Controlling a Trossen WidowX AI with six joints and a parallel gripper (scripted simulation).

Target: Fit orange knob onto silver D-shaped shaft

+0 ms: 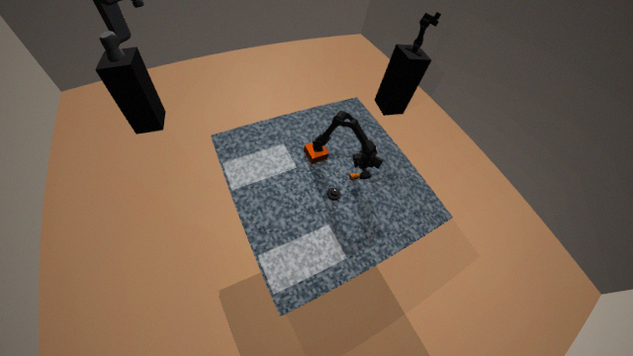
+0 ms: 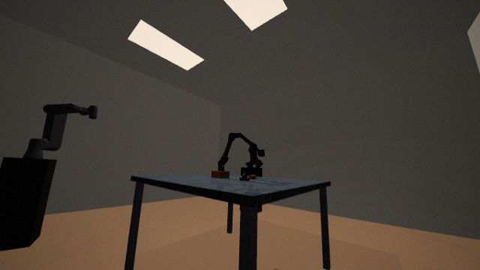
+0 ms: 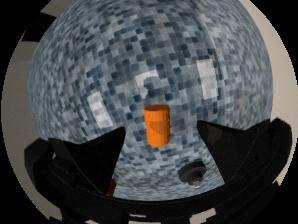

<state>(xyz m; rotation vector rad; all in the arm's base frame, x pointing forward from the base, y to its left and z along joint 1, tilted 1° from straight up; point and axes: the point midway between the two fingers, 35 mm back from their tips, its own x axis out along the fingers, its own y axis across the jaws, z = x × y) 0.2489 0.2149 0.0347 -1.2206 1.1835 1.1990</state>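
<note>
The orange knob lies 4 cm below my gripper tip. From my gripper tip the other things lie so: round pedestal: 20 cm to the right, 9 cm ahead, 3 cm below.
</note>
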